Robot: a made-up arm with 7 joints. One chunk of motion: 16 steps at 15 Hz.
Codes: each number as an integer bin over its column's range. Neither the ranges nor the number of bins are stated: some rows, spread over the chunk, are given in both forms.
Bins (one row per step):
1: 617 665 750 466 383 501
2: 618 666 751 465 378 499
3: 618 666 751 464 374 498
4: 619 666 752 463 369 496
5: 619 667 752 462 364 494
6: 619 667 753 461 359 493
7: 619 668 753 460 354 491
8: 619 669 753 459 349 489
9: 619 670 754 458 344 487
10: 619 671 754 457 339 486
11: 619 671 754 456 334 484
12: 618 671 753 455 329 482
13: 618 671 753 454 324 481
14: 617 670 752 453 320 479
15: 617 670 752 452 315 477
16: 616 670 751 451 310 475
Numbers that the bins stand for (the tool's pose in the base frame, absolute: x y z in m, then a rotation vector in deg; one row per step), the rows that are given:
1: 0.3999 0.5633 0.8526 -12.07 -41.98 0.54
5: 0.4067 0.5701 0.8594 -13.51 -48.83 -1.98
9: 0.4067 0.5803 0.8662 -14.95 -56.04 -4.50
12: 0.4033 0.5837 0.8628 -16.04 -61.44 -6.31
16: 0.3965 0.5803 0.8560 -17.48 -68.29 -8.83
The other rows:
2: 0.4033 0.5667 0.8560 -12.43 -43.78 -0.18
3: 0.4033 0.5667 0.8560 -12.79 -45.23 -0.54
4: 0.4067 0.5667 0.8594 -13.15 -47.03 -1.26
6: 0.4067 0.5701 0.8628 -13.87 -50.63 -2.34
7: 0.4067 0.5735 0.8628 -14.23 -52.43 -3.06
8: 0.4067 0.5769 0.8628 -14.59 -54.23 -3.78
10: 0.4067 0.5837 0.8662 -15.32 -57.84 -4.86
11: 0.4067 0.5837 0.8662 -15.68 -59.64 -5.59
13: 0.4033 0.5837 0.8628 -16.40 -63.24 -6.67
14: 0.3999 0.5803 0.8594 -16.76 -64.68 -7.39
15: 0.3999 0.5803 0.8594 -17.12 -66.49 -8.11

